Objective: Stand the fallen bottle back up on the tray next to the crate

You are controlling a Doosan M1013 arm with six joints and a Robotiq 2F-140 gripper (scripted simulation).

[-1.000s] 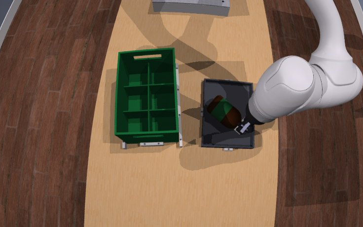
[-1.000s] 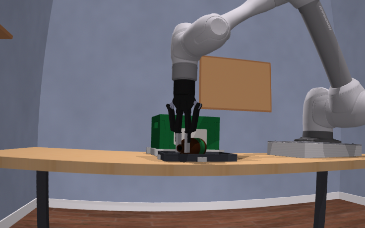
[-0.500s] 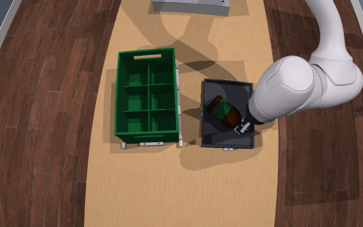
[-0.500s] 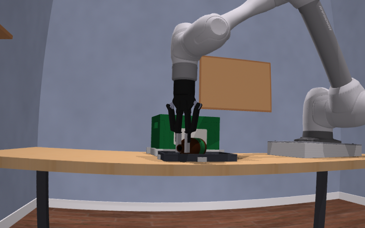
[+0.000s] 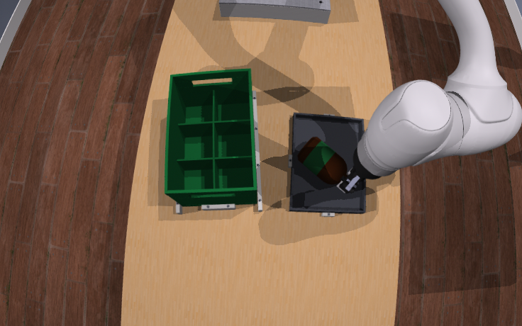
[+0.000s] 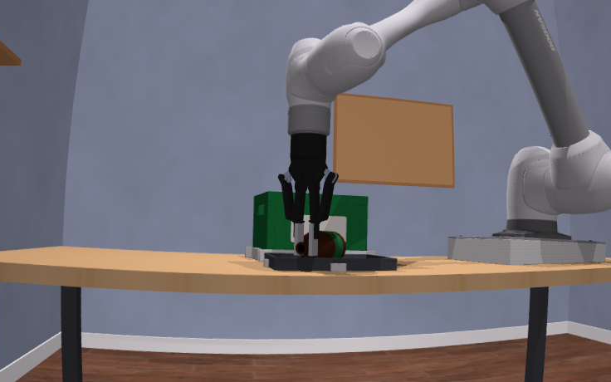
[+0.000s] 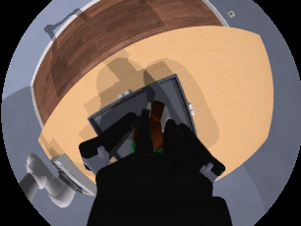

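The brown bottle lies 40 mm to the right of my hand, 40 mm behind it and 20 mm below it. From my hand the other things lie so: dark tray (60 mm behind, 50 mm below, 40 mm to the right); green crate (320 mm to the right, 90 mm behind, 20 mm above).
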